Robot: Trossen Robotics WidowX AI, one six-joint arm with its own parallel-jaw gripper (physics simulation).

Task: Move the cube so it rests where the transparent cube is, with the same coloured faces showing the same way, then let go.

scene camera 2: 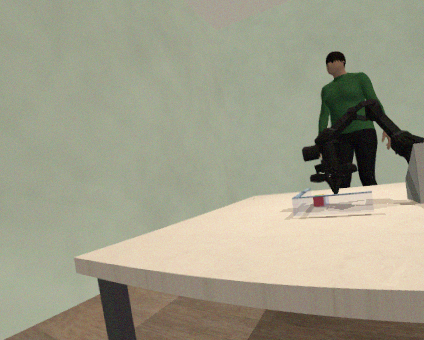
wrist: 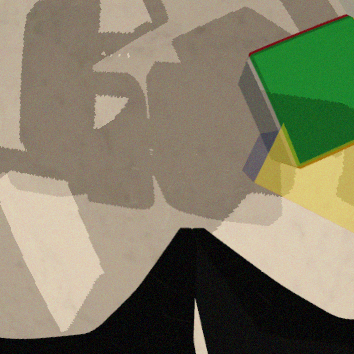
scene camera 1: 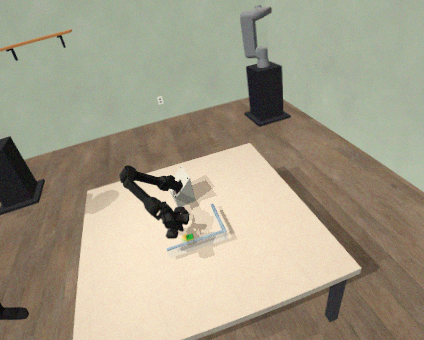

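Pixels of known places: gripper, fingertip midpoint: [wrist: 190, 239] [scene camera 1: 183, 230]; arm's base, link origin: [scene camera 2: 422, 164] [scene camera 1: 178, 187].
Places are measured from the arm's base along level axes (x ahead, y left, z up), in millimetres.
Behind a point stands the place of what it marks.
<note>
The solid cube [scene camera 1: 190, 237] {z -74, x 361, y -40 mm} [scene camera 2: 319, 201] [wrist: 310, 90] {z -74, x 348, y -41 mm} sits low at the table, green face up, with a red face towards scene camera 2. In the wrist view it is at the upper right, cut by the frame edge, with thin red, white and orange edges. The transparent cube [wrist: 320, 190] {z -74, x 336, y -69 mm} shows a pale yellow top and a bluish side; the solid cube overlaps part of it, and the two are turned differently. My gripper [scene camera 1: 179, 229] {z -80, x 290, y -64 mm} [scene camera 2: 335, 192] {z -80, x 290, y -64 mm} [wrist: 190, 239] {z -80, x 290, y -64 mm} is shut with empty fingertips, pointing down beside the cube, apart from it.
A clear L-shaped wall with a blue top edge [scene camera 1: 200, 238] {z -54, x 411, y 5 mm} [scene camera 2: 345, 193] {z -54, x 260, y 146 mm} runs close by the cube on the table [scene camera 1: 130, 290] {z -114, x 521, y -397 mm} [scene camera 2: 225, 250] {z -114, x 512, y 496 mm}. A pale grey angled panel [scene camera 1: 184, 192] {z -20, x 45, y 20 mm} [scene camera 2: 416, 175] {z -28, x 40, y 66 mm} stands near the arm's base. A person in green [scene camera 2: 347, 97] stands behind.
</note>
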